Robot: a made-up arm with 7 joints. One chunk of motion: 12 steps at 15 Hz.
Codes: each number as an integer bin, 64 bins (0 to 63) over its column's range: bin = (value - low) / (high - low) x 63, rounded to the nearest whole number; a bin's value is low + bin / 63 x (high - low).
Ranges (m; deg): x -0.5..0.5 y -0.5..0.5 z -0.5..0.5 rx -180..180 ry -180..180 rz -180..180
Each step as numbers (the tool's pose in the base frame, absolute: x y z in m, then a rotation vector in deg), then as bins.
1 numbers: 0.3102 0.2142 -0.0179 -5.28 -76.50 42.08
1 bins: 51 45 30 31 18 39
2 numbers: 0.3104 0.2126 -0.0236 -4.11 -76.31 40.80
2 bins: 51 45 30 31 18 39
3 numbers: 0.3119 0.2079 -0.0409 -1.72 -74.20 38.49
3 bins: 51 45 29 31 19 38
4 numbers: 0.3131 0.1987 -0.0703 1.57 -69.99 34.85
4 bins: 51 44 27 32 19 38
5 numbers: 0.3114 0.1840 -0.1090 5.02 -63.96 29.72
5 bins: 51 43 25 32 20 37
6 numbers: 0.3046 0.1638 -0.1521 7.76 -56.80 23.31
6 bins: 51 42 22 33 22 36
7 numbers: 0.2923 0.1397 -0.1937 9.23 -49.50 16.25
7 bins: 50 40 19 33 23 34
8 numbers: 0.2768 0.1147 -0.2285 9.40 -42.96 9.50
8 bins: 49 39 17 33 24 33
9 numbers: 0.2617 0.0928 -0.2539 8.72 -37.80 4.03
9 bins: 48 37 16 33 25 32
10 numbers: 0.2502 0.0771 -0.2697 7.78 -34.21 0.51
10 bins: 47 36 15 33 26 32
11 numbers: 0.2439 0.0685 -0.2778 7.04 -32.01 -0.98
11 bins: 47 36 14 33 26 31
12 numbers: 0.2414 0.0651 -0.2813 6.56 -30.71 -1.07
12 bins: 47 36 14 33 26 31
